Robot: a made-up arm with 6 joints.
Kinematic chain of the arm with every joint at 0, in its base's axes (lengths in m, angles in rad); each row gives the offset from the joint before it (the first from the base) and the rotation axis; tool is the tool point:
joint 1: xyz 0 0 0.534 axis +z
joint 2: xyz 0 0 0 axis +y
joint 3: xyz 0 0 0.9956 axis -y
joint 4: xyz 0 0 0 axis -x
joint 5: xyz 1.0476 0 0 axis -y
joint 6: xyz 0 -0.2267 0 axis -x
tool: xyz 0 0 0
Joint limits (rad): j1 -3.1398..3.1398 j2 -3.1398..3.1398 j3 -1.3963..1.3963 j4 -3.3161..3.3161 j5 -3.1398..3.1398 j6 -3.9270..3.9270
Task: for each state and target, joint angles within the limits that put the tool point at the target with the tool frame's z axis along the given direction. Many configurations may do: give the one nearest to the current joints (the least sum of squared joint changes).
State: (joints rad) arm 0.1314 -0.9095 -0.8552 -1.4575 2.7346 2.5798
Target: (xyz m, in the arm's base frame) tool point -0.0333 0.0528 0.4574 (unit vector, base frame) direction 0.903 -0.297 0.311
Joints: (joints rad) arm 0.8233 -0.5283 -1.3882 -1.8401 3.1091 2.3453
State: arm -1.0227 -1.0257 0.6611 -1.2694 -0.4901 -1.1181
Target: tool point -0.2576 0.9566 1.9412 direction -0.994 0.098 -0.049
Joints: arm -1.4711 -1.2132 0.5510 -0.7802 0.0124 -0.5870
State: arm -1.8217 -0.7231 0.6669 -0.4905 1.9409 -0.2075
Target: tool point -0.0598 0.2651 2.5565 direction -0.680 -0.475 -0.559
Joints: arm -2.2286 -0.2175 1.3963 -0.3931 2.3735 -0.5497
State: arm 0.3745 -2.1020 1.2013 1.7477 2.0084 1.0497
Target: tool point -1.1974 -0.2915 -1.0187 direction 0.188 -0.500 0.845
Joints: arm 0.3054 -2.7681 0.8000 1.9409 2.1068 1.1181
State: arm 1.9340 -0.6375 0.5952 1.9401 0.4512 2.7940
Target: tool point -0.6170 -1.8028 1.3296 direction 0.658 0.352 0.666
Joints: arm 1.2324 -1.2263 1.2598 1.4978 -0.0537 2.1726
